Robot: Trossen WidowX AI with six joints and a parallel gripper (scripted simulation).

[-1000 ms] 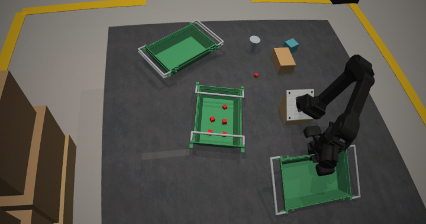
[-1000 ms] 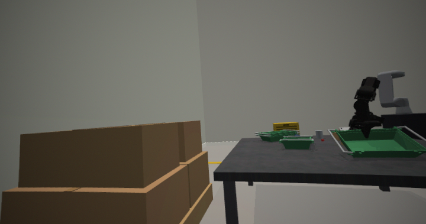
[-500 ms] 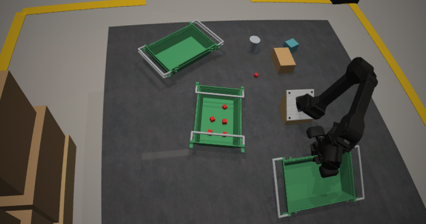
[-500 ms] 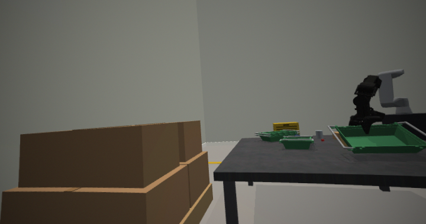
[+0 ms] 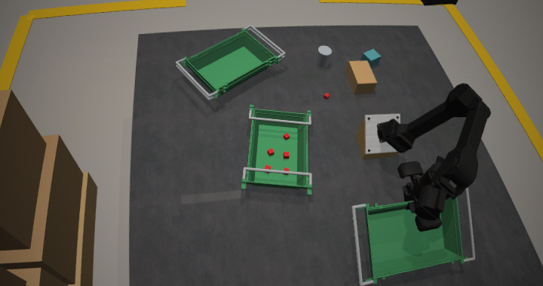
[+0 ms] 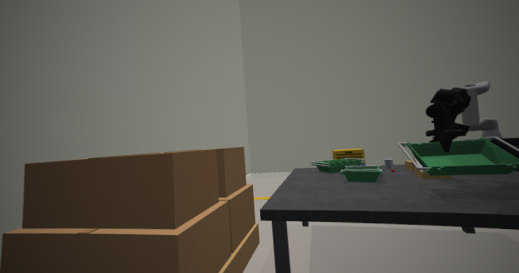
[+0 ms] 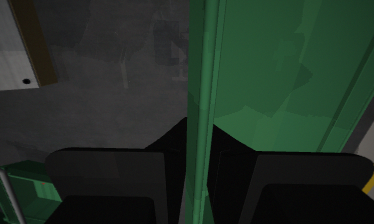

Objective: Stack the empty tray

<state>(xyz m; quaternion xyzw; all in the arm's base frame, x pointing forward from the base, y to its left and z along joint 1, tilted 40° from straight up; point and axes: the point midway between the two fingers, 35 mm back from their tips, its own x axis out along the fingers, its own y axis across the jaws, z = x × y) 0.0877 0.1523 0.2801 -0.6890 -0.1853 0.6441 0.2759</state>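
My gripper tip is now 80 mm to the right of the green tray, 10 mm short of it and 10 mm above it. The rest, counted from my gripper tip: grey cylinder: 720 mm to the right, 120 mm below, 30 mm behind; tan box: 590 mm to the right, 150 mm behind, 130 mm below; red block: 540 mm to the right, 150 mm below, 20 mm ahead.
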